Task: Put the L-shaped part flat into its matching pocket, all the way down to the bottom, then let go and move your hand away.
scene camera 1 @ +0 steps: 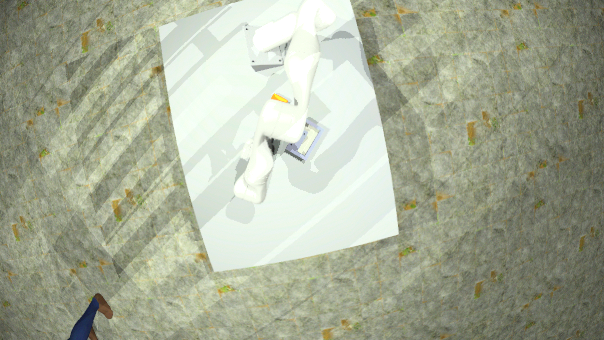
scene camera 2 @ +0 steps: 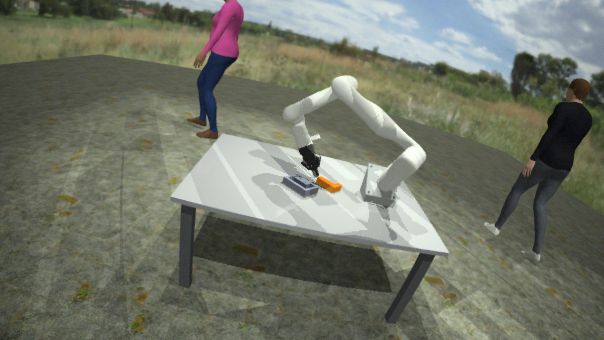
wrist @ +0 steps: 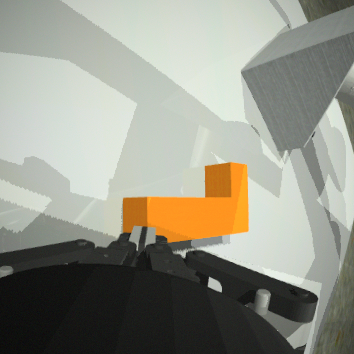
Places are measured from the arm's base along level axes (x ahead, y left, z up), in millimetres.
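Pixels of known places: gripper, fingertip midpoint: [scene camera 2: 317, 177] [wrist: 143, 241]; arm's base, origin of the base link: [scene camera 1: 262, 41] [scene camera 2: 385, 182] [wrist: 345, 63].
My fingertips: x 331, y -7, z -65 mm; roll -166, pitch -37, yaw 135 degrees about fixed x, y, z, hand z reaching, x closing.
Note:
Ahead of a thing's pixels: the offset from my fingertips to its top centre. "spot": to the spot under its first point. Level surfaces: height alone.
The orange L-shaped part @[dy +13, dx -63, dz +1 mm] [scene camera 1: 280, 98] [scene camera 2: 329, 184] [wrist: 195, 215] lies on the table beside the grey-blue pocket block @[dy +118, dx +70, dz +8 mm] [scene camera 1: 314, 144] [scene camera 2: 300, 189], on the robot base's side. The block's pale L-shaped pocket @[spot: dy +127, dx +78, dz -24 mm] [scene camera 1: 307, 140] is partly hidden by the arm in the first scene view. My gripper [scene camera 2: 316, 173] [wrist: 143, 241] is shut, its fingertips together and nothing held. The tips are close to one end of the part's long leg and overlap its lower edge in the wrist view. Whether they touch it is unclear. The block does not show in the wrist view.
The grey robot base [scene camera 1: 267, 65] [scene camera 2: 375, 194] [wrist: 300, 80] stands on the table @[dz -29 mm] [scene camera 1: 300, 225] [scene camera 2: 240, 200], beyond the part. A person in pink [scene camera 2: 227, 30] and one in black [scene camera 2: 565, 130] stand on the floor away from the table.

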